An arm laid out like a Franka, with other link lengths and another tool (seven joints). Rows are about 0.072 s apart.
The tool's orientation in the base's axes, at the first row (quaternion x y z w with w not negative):
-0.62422, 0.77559, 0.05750, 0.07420
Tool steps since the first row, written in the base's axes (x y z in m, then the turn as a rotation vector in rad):
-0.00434, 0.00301, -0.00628, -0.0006, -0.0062, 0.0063
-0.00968, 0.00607, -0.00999, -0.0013, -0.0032, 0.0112
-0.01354, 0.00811, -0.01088, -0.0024, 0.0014, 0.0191
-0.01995, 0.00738, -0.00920, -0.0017, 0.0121, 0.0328
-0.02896, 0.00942, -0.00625, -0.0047, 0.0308, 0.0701
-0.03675, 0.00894, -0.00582, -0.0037, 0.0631, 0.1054
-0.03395, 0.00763, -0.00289, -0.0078, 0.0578, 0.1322
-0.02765, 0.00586, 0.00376, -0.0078, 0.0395, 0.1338
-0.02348, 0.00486, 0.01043, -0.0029, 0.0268, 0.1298
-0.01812, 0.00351, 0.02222, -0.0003, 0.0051, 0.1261
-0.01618, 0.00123, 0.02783, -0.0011, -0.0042, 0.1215
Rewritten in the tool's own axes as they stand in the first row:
-0.00081, 0.00491, 0.00653, 0.0049, -0.0008, -0.0073
-0.00193, 0.01079, 0.01050, 0.0013, 0.0005, -0.0116
-0.00291, 0.01500, 0.01158, -0.0044, 0.0026, -0.0186
-0.00118, 0.02110, 0.00952, -0.0174, 0.0041, -0.0301
-0.00180, 0.03033, 0.00660, -0.0417, 0.0109, -0.0635
0.00021, 0.03783, 0.00575, -0.0795, 0.0168, -0.0922
0.00034, 0.03481, 0.00276, -0.0785, 0.0195, -0.1197
-0.00053, 0.02825, -0.00383, -0.0613, 0.0156, -0.1246
-0.00169, 0.02394, -0.01038, -0.0494, 0.0081, -0.1228
-0.00372, 0.01837, -0.02198, -0.0284, 0.0010, -0.1230
-0.00299, 0.01597, -0.02782, -0.0184, -0.0002, -0.1202

